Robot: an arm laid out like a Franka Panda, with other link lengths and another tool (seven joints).
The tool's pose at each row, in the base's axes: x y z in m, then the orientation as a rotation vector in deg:
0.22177 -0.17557 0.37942 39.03 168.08 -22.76
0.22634 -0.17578 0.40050 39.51 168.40 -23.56
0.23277 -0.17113 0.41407 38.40 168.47 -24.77
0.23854 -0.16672 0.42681 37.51 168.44 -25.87
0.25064 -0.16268 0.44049 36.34 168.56 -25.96
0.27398 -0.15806 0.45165 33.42 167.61 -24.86
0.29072 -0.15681 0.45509 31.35 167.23 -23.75
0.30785 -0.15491 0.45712 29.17 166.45 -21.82
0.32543 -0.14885 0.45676 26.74 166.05 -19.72
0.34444 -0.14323 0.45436 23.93 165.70 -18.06
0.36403 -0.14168 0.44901 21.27 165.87 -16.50
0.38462 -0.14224 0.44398 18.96 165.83 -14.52
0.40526 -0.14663 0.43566 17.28 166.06 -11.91
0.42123 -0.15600 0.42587 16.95 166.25 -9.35
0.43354 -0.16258 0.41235 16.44 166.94 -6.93
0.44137 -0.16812 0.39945 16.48 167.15 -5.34
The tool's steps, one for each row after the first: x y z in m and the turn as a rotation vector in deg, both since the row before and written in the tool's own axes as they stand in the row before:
-0.00752 -0.00297 -0.02000 0.61 0.42 0.16
-0.00584 0.00365 -0.01413 0.72 -0.29 -0.75
-0.00534 0.00311 -0.01330 0.66 -0.30 -0.58
-0.01145 0.00505 -0.01390 -0.02 -0.23 -0.74
-0.02116 0.01076 -0.01127 -1.04 -1.73 -1.46
-0.01553 0.00680 -0.00252 -0.94 -0.92 -1.11
-0.01557 0.00760 -0.00097 -1.53 -1.30 -1.05
-0.01435 0.01180 0.00077 -1.65 -0.96 -1.30
-0.01562 0.01191 0.00361 -1.39 -0.94 -1.61
-0.01679 0.00826 0.00804 -1.28 -0.35 -1.64
-0.01846 0.00581 0.00865 -1.54 -0.44 -1.35
-0.01858 0.00195 0.01286 -1.90 -0.03 -0.94
-0.01473 -0.00445 0.01420 -1.75 0.17 -0.04
-0.00990 -0.00263 0.01651 -1.64 0.67 -0.24
-0.00573 -0.00306 0.01470 -1.06 0.26 0.12

